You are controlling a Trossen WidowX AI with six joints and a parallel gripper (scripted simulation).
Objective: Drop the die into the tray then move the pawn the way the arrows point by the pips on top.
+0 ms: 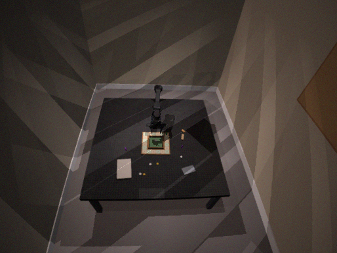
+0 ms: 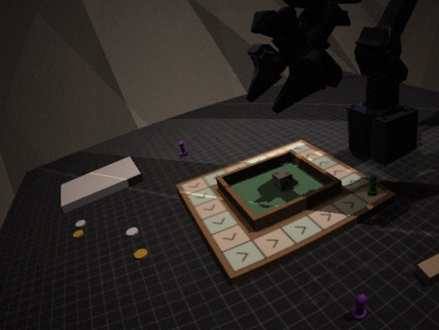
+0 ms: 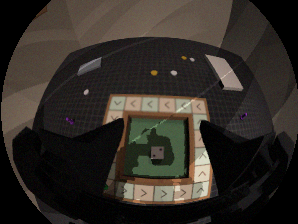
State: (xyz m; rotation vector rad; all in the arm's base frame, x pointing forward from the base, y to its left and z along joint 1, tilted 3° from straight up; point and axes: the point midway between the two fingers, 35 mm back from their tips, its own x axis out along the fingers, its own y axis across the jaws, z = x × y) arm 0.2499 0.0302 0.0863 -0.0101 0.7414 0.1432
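The green pawn lies 130 mm below my gripper tip, 130 mm behind it and 100 mm to the left of it. Also, from my gripper tip: die (130 mm below, 20 mm behind); then tan block (280 mm to the left, 150 mm below, 120 mm behind); then green-floored tray (150 mm below, 10 mm behind).
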